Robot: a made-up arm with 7 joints.
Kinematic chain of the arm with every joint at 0, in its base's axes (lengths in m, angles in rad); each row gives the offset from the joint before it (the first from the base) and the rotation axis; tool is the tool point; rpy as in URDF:
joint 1: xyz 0 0 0.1 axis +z
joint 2: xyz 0 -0.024 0.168 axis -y
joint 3: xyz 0 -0.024 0.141 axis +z
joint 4: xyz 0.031 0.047 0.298 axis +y
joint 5: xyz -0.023 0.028 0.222 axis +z
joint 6: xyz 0 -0.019 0.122 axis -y
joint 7: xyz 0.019 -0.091 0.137 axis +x
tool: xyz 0 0 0 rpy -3.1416 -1.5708 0
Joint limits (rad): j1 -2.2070..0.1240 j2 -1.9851..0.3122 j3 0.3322..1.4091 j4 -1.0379..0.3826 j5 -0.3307..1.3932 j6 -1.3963..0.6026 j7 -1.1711..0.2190
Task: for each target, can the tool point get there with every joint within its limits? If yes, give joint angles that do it. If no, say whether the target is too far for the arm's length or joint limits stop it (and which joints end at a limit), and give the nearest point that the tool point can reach.
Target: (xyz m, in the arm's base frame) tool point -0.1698 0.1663 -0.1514
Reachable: no: joint limits stop it (at a limit: joint 1, joint 2, joint 3, joint 4, joint 6) | nearest point -0.3384 -0.4439 -0.2610 | short by 0.642 m
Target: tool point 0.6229 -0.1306 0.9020
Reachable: yes | joints -0.1194 -0.8022 0.4938 -0.3180 0.3353 -0.5651 -0.8291
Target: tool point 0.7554 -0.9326 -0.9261
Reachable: no: too far | nearest point 0.4440 -0.5482 -0.2991 | short by 0.799 m
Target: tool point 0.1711 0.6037 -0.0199
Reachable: no: joint limits stop it (at a limit: joint 1, joint 2, joint 4, joint 6) | nearest point 0.5780 0.3381 -0.0925 | short by 0.491 m
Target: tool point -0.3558 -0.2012 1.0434
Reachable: yes | joints -1.8993 -0.4625 1.3266 -0.7952 0.5414 -0.3879 -0.4506
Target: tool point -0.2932 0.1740 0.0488
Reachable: no: joint limits stop it (at a limit: joint 1, joint 2, joint 3, joint 4, joint 5, joint 6) | nearest point -0.7098 -0.1610 0.0919 | short by 0.536 m
